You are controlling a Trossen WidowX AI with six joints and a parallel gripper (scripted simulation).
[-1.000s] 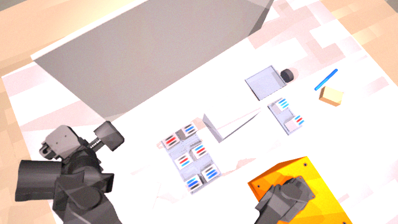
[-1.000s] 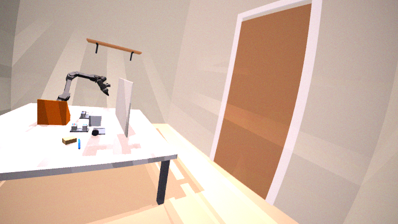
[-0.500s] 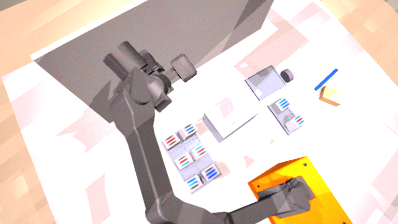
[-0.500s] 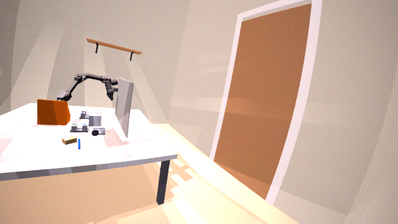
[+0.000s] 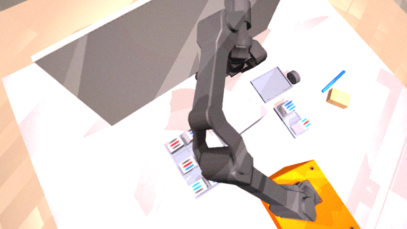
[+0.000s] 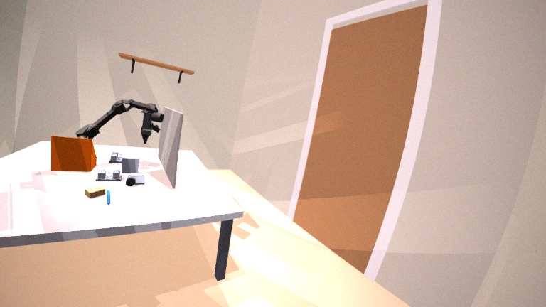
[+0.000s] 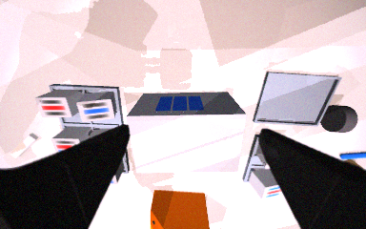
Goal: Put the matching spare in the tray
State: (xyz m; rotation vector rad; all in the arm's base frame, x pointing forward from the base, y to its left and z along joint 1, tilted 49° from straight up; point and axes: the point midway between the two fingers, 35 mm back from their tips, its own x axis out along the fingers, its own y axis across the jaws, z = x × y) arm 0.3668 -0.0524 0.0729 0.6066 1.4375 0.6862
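The rack is 180 mm behind my gripper tip, 190 mm to the right of it and 190 mm below it. From my gripper tip the other things lie so: grey tray (30 mm behind, 200 mm to the right, 190 mm below); white mounted unit (80 mm behind, 140 mm below); tall grey panel (150 mm ahead, 20 mm to the left, 30 mm above).
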